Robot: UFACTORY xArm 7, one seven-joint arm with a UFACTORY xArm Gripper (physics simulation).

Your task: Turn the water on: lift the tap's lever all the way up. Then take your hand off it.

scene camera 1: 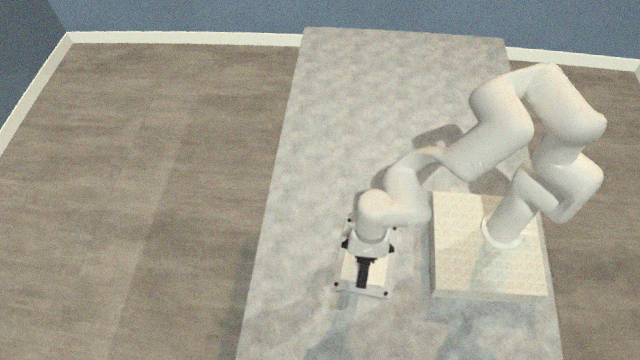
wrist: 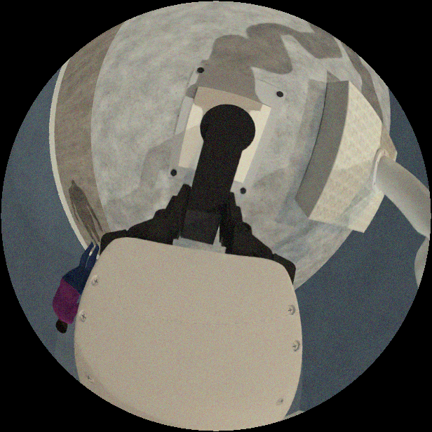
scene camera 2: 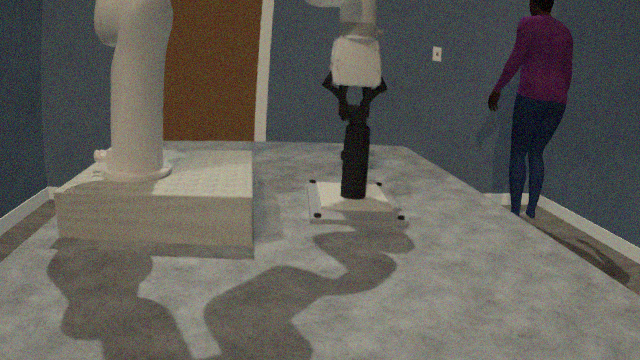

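Where they show: gripper, fingertip midpoint: [scene camera 1: 365,257]; arm's base at its link origin: [scene camera 1: 501,230] [scene camera 2: 137,172].
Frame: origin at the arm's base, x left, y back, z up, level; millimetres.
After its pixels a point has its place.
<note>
The tap's black upright body [scene camera 1: 362,277] @(x 208, y -396, z 7 mm) [scene camera 2: 354,165] @(x 86, y -386, z 4 mm) [wrist: 227,117] stands on a cream block on a pale base plate [scene camera 1: 361,291] @(x 224, y -393, z -67 mm) [scene camera 2: 350,220] @(x -10, y -369, z -68 mm) [wrist: 272,105] with black corner studs. Its black lever [scene camera 2: 354,111] @(x 165, y -393, z 96 mm) [wrist: 215,175] reaches from the top of the body toward the gripper. In scene camera 2 the lever's end stands above the body's top; its exact angle cannot be told. My gripper [scene camera 1: 365,259] @(x 178, y -394, z 76 mm) [scene camera 2: 355,112] @(x 178, y -394, z 76 mm) [wrist: 206,200] is shut on the lever, with one finger on each side of it. In scene camera 1 the arm partly hides the base plate.
The arm's cream pedestal [scene camera 1: 455,250] @(x 84, y -138, z 1 mm) [scene camera 2: 200,215] @(x -115, y -136, z -29 mm) [wrist: 342,175] stands on the same grey table [scene camera 1: 320,125] @(x -385, y -622, z -75 mm) [scene camera 2: 450,280] @(x -222, y -473, z -75 mm) [wrist: 130,100], beside the tap. A person in a purple top [scene camera 2: 545,62] [wrist: 65,301] stands on the floor past the table's edge.
</note>
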